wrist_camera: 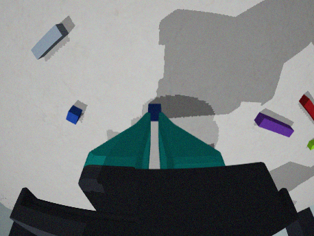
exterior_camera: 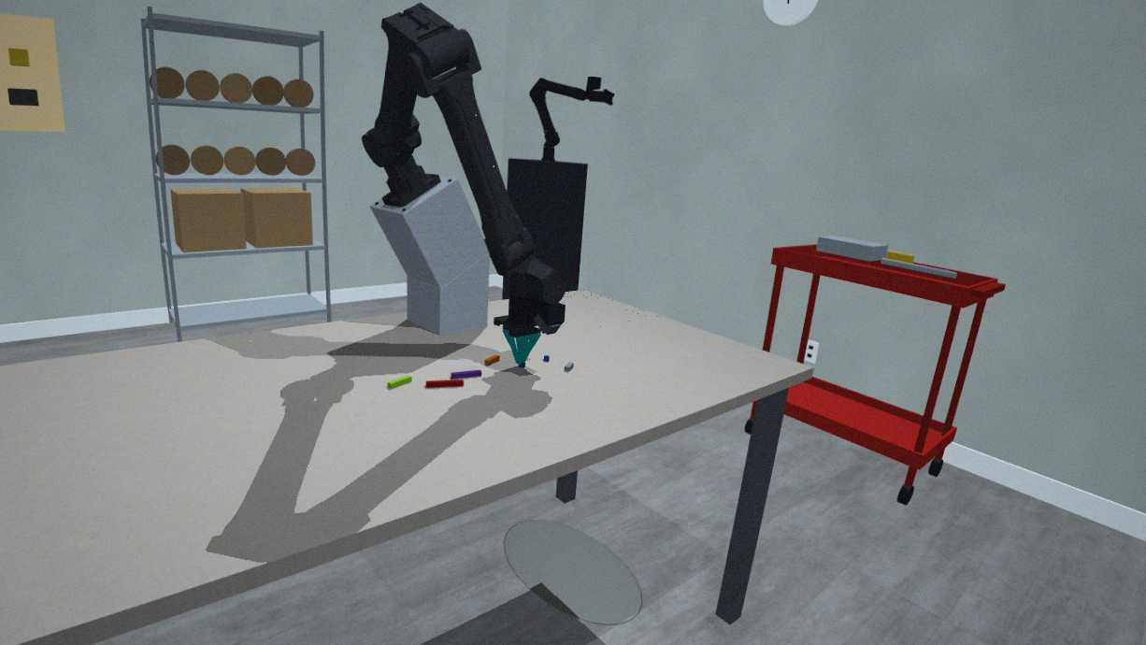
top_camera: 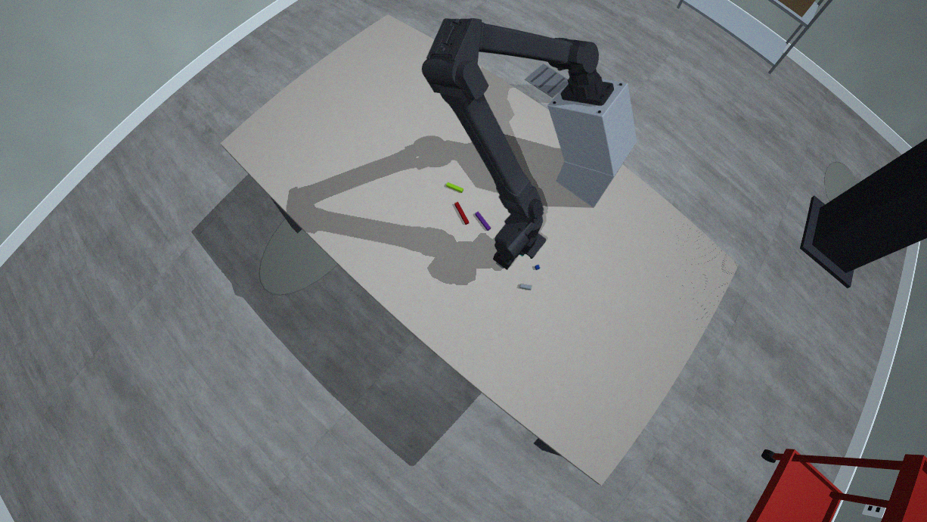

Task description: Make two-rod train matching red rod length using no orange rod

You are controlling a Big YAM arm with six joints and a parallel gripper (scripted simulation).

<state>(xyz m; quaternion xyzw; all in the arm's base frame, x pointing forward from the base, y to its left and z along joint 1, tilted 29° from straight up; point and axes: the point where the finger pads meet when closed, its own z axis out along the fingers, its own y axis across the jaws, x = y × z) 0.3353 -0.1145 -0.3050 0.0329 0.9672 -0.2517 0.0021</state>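
Right now my hand is 19 cm to the left of the red rod and 1 cm above it. The rest, counted from my hand: grey rod (7 cm ahead, 7 cm to the left, 1 cm below); orange rod (5 cm behind, 3 cm to the right, 1 cm below); purple rod (2 cm behind, 13 cm to the right, 1 cm below).
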